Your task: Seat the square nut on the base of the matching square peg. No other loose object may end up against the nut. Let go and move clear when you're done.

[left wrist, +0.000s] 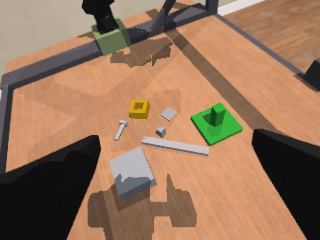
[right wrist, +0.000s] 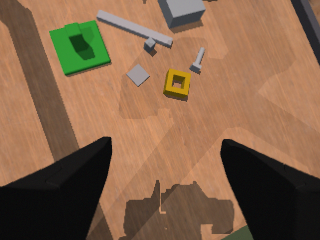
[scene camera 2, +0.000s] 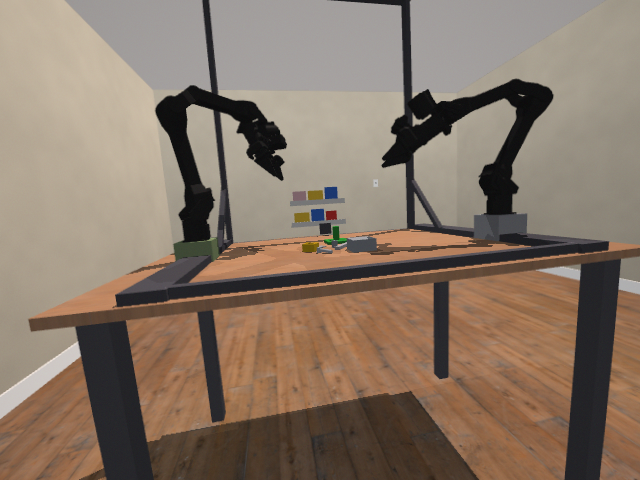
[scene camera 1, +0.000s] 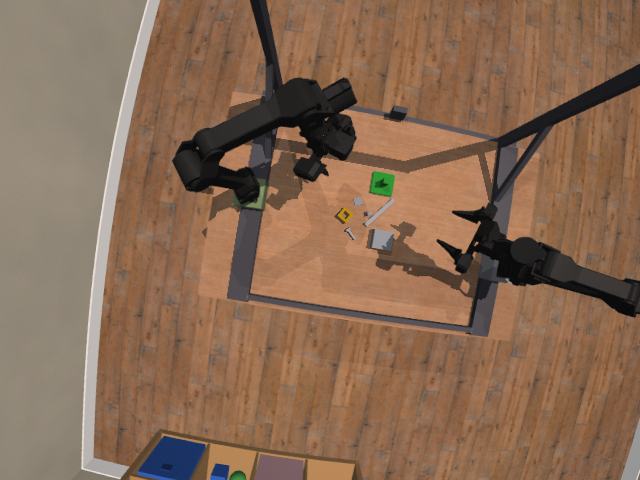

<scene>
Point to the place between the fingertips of the right gripper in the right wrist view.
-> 167, 145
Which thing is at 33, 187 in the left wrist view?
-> The left gripper.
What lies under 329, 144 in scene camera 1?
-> The right gripper.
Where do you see a grey block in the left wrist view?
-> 131, 172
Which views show the left gripper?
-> The left wrist view, scene camera 2 and scene camera 1 only.
</scene>
